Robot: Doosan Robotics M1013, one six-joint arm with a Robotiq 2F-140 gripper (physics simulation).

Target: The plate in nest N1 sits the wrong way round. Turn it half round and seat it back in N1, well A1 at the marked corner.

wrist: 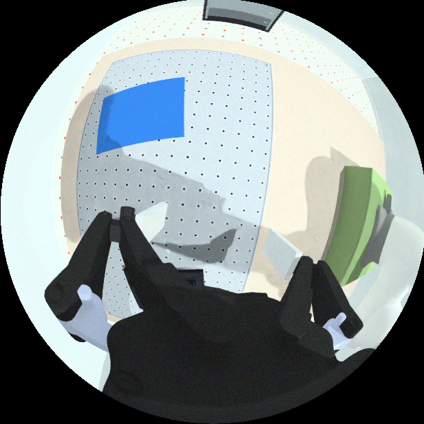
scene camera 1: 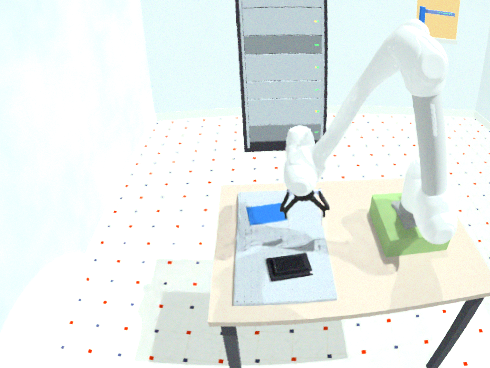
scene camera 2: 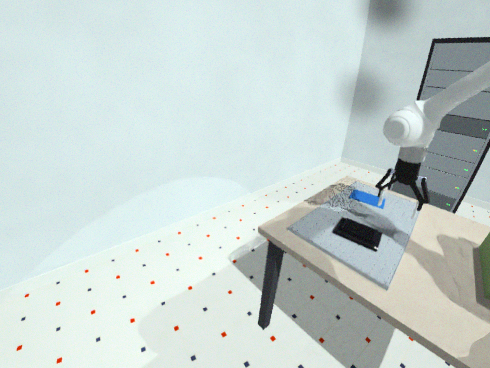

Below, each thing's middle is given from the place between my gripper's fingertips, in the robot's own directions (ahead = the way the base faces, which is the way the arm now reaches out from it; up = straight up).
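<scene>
Blue rectangle (wrist: 155, 110): my gripper 140 mm short of it, 180 mm to the left of it, 70 mm above it.
</scene>
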